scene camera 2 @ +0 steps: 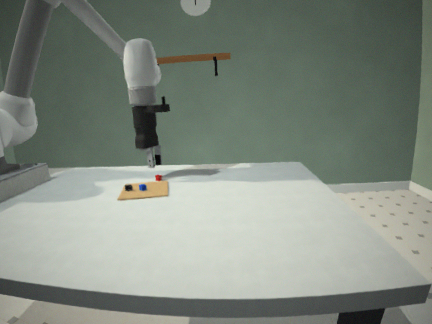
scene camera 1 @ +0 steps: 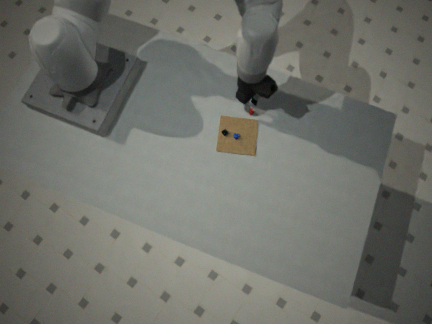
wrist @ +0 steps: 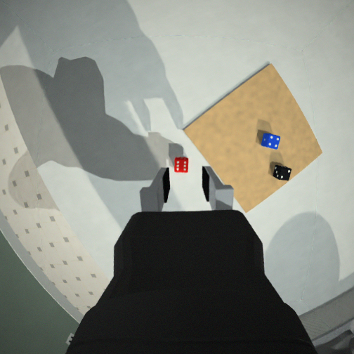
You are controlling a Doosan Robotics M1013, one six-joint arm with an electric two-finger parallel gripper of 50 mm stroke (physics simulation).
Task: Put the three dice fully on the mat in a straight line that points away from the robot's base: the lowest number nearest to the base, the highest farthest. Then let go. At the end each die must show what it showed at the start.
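Places are measured from the arm's base along level axes (x ahead, y left, z up), in metres.
Where they show: gripper, fingertip midpoint: (scene camera 2: 155, 166) (scene camera 1: 250, 107); arm's base at its link origin: (scene camera 1: 81, 80).
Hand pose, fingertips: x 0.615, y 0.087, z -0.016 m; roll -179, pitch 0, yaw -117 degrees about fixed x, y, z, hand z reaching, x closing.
Note:
Each offset is from my fingertips to the top centre of the thing. Level surfaces: height alone.
The red die @(dz -0.033, dx +0.007, dy +0.002 m) (scene camera 1: 251, 111) (scene camera 2: 158, 177) (wrist: 181, 165) lies on the table just off the mat, its upper face showing six pips. The tan mat @(dz -0.045, dx -0.016, dy -0.100 m) (scene camera 1: 245, 148) (scene camera 2: 159, 192) (wrist: 225, 125) bears the blue die @(dz -0.029, dx -0.019, dy -0.108 m) (scene camera 1: 236, 136) (scene camera 2: 143, 187) (wrist: 270, 141), which shows four, near its middle. The black die @(dz -0.029, dx -0.063, dy -0.107 m) (scene camera 1: 224, 132) (scene camera 2: 128, 187) (wrist: 282, 172) is on the mat nearer the base; its upper number is too small to tell surely. My gripper (scene camera 1: 251, 104) (scene camera 2: 154, 164) (wrist: 185, 177) is open and empty, above the table near the red die, which appears ahead of the fingertips, nearer the left finger.
The robot's base plate (scene camera 1: 112, 107) (scene camera 2: 30, 181) stands on the table @(dz -0.049 m) (scene camera 1: 280, 210) (scene camera 2: 240, 235) at the left in the scene views. The arm's shadows fall across the table beside the mat. A wooden rail (scene camera 2: 192, 58) is on the wall behind.

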